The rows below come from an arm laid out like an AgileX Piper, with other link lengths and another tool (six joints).
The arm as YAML. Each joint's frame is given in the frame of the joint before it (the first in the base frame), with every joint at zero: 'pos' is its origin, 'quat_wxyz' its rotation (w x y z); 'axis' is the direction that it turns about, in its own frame. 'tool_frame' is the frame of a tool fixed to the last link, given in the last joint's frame.
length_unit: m
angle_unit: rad
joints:
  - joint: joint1
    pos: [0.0, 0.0, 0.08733]
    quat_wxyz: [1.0, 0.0, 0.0, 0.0]
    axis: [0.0, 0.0, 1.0]
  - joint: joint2
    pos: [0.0, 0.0, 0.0]
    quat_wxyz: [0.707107, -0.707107, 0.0, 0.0]
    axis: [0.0, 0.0, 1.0]
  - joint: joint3
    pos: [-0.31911, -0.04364, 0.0]
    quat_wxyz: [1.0, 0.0, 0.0, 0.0]
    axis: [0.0, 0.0, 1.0]
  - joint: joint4
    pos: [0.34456, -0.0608, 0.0]
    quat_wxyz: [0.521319, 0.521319, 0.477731, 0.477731]
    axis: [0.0, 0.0, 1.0]
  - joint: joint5
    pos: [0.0, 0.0, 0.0]
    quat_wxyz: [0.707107, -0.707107, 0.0, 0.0]
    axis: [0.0, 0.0, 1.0]
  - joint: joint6
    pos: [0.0, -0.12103, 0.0]
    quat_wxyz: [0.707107, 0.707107, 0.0, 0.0]
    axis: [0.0, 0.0, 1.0]
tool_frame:
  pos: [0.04, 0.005, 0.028]
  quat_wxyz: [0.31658, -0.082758, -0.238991, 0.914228]
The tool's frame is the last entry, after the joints.
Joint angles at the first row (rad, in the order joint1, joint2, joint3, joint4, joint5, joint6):
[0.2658, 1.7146, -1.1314, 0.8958, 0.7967, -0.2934]
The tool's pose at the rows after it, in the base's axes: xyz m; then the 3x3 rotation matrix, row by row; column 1 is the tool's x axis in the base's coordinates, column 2 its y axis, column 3 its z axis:
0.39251 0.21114 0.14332; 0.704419 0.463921 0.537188; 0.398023 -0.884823 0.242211; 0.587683 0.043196 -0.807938
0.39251 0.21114 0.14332; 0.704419 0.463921 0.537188; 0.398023 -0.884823 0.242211; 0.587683 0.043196 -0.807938
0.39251 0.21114 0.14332; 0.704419 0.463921 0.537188; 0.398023 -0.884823 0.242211; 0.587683 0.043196 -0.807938
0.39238 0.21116 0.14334; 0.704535 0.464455 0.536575; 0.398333 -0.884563 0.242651; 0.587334 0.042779 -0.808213
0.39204 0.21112 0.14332; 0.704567 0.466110 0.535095; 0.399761 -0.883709 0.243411; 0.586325 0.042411 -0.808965
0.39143 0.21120 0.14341; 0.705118 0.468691 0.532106; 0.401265 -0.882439 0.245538; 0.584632 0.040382 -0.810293
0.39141 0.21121 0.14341; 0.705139 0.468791 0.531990; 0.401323 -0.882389 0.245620; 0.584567 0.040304 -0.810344
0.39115 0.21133 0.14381; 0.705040 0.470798 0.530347; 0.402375 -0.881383 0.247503; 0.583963 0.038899 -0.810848
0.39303 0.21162 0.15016; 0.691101 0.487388 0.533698; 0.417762 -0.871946 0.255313; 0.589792 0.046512 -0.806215
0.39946 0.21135 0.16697; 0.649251 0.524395 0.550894; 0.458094 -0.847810 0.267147; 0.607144 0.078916 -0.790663
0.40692 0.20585 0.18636; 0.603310 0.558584 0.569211; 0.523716 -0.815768 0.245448; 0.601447 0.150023 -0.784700
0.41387 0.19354 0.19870; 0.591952 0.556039 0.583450; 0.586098 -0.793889 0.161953; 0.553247 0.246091 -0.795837
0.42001 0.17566 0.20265; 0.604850 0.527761 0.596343; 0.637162 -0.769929 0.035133; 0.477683 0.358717 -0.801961
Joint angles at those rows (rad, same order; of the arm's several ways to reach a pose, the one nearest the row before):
[0.2658, 1.7147, -1.1314, 0.8958, 0.7967, -0.2934]
[0.2658, 1.7147, -1.1314, 0.8958, 0.7967, -0.2934]
[0.2658, 1.7147, -1.1314, 0.8958, 0.7967, -0.2934]
[0.2658, 1.7147, -1.1314, 0.8958, 0.7975, -0.2934]
[0.2658, 1.7146, -1.1314, 0.8950, 0.7996, -0.2934]
[0.2658, 1.7146, -1.1314, 0.8950, 0.8037, -0.2934]
[0.2658, 1.7147, -1.1314, 0.8950, 0.8038, -0.2934]
[0.2658, 1.7147, -1.1324, 0.8950, 0.8070, -0.2934]
[0.2658, 1.7147, -1.1532, 0.8809, 0.8258, -0.2934]
[0.2658, 1.7150, -1.2107, 0.8384, 0.8658, -0.2934]
[0.2658, 1.7150, -1.2868, 0.7363, 0.9172, -0.2594]
[0.2658, 1.7151, -1.3503, 0.5818, 0.9562, -0.1726]
[0.2658, 1.7150, -1.3896, 0.4009, 0.9813, -0.0676]

